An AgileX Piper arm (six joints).
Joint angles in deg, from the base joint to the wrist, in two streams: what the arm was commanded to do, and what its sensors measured. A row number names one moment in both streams.
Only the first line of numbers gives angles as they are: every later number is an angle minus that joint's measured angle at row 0.
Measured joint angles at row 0: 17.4, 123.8, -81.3, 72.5, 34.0, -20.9
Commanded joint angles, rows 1 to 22: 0.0, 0.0, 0.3, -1.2, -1.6, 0.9; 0.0, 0.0, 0.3, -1.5, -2.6, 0.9; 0.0, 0.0, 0.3, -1.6, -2.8, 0.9; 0.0, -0.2, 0.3, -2.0, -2.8, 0.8; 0.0, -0.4, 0.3, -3.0, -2.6, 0.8; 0.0, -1.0, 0.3, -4.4, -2.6, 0.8; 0.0, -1.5, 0.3, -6.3, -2.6, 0.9; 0.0, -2.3, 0.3, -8.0, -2.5, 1.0; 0.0, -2.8, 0.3, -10.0, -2.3, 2.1; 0.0, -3.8, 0.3, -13.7, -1.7, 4.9; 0.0, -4.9, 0.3, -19.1, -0.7, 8.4; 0.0, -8.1, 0.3, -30.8, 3.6, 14.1; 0.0, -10.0, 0.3, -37.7, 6.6, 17.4; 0.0, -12.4, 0.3, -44.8, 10.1, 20.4; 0.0, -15.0, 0.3, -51.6, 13.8, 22.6; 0.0, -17.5, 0.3, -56.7, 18.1, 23.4; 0.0, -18.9, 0.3, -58.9, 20.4, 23.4; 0.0, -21.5, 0.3, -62.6, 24.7, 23.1; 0.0, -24.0, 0.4, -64.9, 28.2, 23.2; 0.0, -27.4, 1.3, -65.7, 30.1, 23.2; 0.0, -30.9, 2.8, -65.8, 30.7, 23.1; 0.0, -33.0, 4.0, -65.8, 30.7, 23.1
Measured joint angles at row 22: 0.0, -28.5, 1.7, -64.9, 29.0, 22.6
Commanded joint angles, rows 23 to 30: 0.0, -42.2, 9.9, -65.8, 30.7, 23.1; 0.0, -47.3, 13.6, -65.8, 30.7, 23.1; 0.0, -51.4, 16.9, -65.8, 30.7, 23.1; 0.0, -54.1, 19.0, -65.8, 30.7, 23.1; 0.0, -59.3, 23.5, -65.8, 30.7, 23.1; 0.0, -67.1, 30.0, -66.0, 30.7, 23.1; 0.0, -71.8, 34.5, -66.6, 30.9, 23.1; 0.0, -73.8, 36.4, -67.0, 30.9, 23.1
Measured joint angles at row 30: 0.0, -70.9, 34.0, -65.9, 30.6, 22.6
